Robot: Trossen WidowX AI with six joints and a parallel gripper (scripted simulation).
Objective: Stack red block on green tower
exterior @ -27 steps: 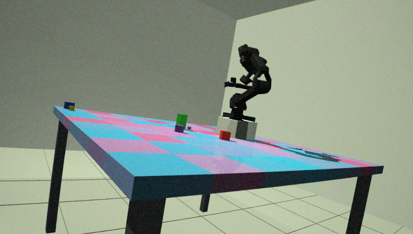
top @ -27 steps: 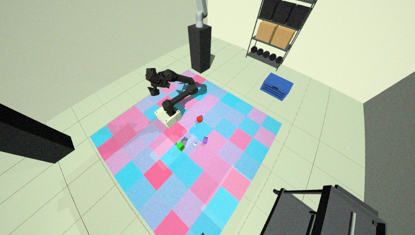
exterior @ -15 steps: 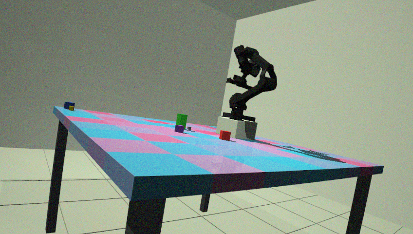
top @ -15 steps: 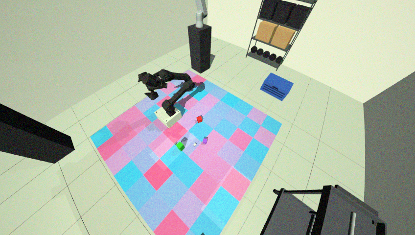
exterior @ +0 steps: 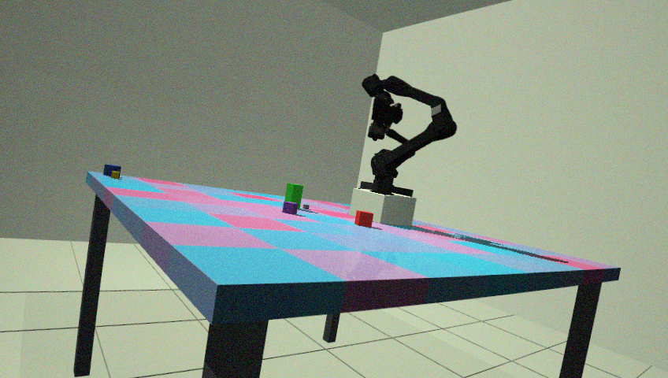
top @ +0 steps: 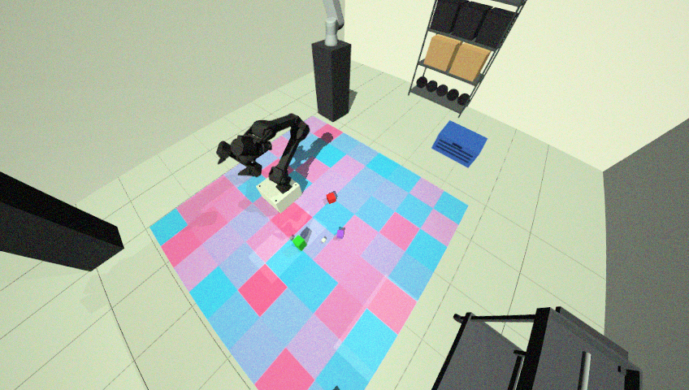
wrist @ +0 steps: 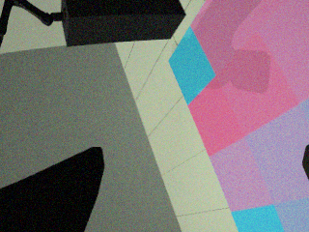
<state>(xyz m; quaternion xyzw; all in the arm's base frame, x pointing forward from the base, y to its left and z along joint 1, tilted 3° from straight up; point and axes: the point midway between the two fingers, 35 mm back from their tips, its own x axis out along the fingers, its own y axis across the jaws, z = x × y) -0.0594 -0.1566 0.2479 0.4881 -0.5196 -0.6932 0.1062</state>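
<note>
The red block is 26 cm ahead of my gripper tip, 33 cm to the left of it and 32 cm below it. The rest, counted from my gripper tip: purple block: 45 cm ahead, 22 cm to the left, 32 cm below; then white piece: 41 cm ahead, 14 cm to the left, 33 cm below.
</note>
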